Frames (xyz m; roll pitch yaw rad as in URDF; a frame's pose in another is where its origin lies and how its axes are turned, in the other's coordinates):
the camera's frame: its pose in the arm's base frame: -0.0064 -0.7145 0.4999 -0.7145 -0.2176 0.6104
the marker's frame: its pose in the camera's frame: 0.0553 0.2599 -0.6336 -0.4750 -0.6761 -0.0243
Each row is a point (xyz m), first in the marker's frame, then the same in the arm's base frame.
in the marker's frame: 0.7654 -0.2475 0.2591
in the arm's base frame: 0.2364 -0.3166 0.5820
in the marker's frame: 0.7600 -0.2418 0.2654
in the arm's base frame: 0.2297 -0.3147 0.5748
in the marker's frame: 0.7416 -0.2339 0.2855
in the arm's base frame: 0.2063 -0.3159 0.5588
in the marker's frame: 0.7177 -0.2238 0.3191
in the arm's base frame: 0.1688 -0.3151 0.5389
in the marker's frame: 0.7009 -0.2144 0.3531
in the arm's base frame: 0.1330 -0.3097 0.5241
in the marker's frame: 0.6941 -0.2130 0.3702
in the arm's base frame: 0.1151 -0.3079 0.5203
